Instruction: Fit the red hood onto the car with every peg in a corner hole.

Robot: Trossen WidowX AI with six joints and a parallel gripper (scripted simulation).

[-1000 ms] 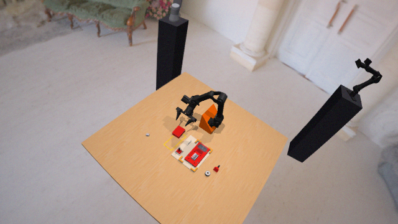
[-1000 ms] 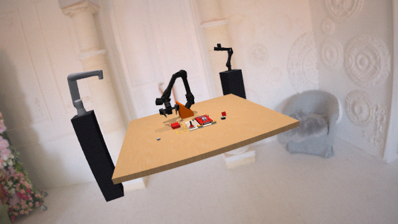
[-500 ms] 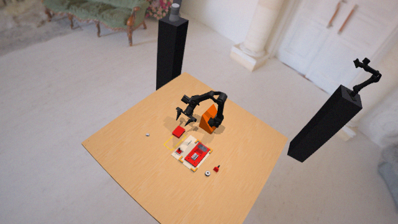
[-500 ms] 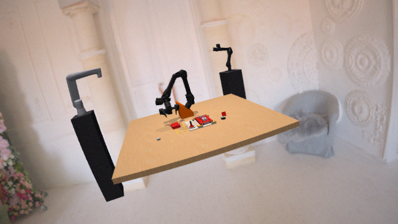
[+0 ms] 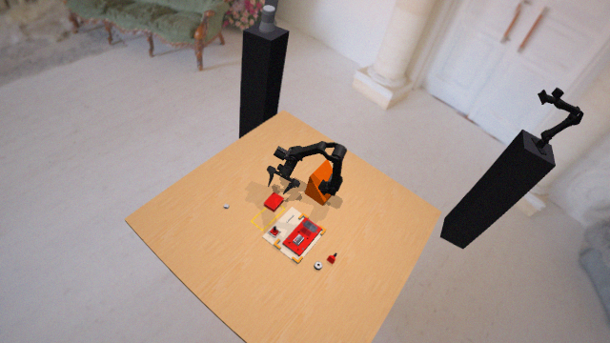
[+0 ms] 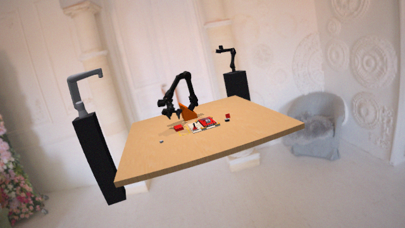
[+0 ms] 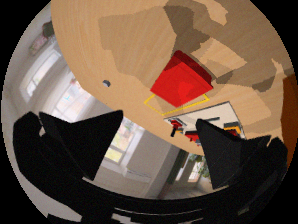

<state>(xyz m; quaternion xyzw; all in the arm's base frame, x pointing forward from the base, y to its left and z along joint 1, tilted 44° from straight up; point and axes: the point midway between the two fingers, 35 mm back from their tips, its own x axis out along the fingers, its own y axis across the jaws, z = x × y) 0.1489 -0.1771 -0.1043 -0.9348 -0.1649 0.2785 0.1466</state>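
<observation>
Right now the red hood is 2 cm ahead of my gripper tip, 1 cm to the left of it and 7 cm below it. Round my gripper tip: jig 13 cm ahead, 21 cm to the left, 8 cm below; then grey wheel 21 cm ahead, 39 cm to the left, 8 cm below.
</observation>
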